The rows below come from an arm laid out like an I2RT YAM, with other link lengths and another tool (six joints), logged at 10 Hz.
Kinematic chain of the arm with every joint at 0, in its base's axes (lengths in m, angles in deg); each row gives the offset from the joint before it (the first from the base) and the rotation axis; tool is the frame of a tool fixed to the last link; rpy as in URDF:
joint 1: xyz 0 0 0.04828 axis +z
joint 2: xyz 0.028 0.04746 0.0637 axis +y
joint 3: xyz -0.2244 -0.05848 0 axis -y
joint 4: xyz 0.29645 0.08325 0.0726 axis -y
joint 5: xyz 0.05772 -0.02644 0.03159 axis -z
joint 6: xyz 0.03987 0 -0.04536 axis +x
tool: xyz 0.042 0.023 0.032 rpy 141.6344 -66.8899 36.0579
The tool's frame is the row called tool.
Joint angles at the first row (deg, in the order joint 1, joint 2, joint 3, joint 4, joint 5, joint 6):
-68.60 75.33 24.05 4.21 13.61 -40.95
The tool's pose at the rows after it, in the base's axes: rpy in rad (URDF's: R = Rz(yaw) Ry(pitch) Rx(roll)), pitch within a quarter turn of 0, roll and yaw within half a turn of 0; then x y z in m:
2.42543 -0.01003 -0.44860 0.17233 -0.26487 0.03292
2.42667 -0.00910 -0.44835 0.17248 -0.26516 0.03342
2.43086 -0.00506 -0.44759 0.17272 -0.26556 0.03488
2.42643 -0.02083 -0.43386 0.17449 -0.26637 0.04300
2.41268 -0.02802 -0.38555 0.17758 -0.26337 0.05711
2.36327 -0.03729 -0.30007 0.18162 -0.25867 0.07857
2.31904 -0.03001 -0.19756 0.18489 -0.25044 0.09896
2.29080 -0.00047 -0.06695 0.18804 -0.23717 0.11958
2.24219 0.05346 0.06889 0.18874 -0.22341 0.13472
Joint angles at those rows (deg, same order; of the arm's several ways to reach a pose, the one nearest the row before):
-68.60 75.33 24.08 4.14 13.61 -40.93
-68.60 75.33 24.23 3.90 13.58 -40.93
-68.60 75.20 24.60 3.07 13.54 -40.95
-68.60 73.62 24.93 2.07 12.69 -41.23
-68.36 70.00 25.10 -0.47 11.14 -43.27
-68.05 64.55 25.12 -2.72 8.91 -47.51
-67.79 59.11 25.34 -5.93 5.93 -52.56
-67.37 53.76 26.33 -11.29 1.91 -58.78
-67.02 48.99 26.74 -15.07 -1.58 -66.50

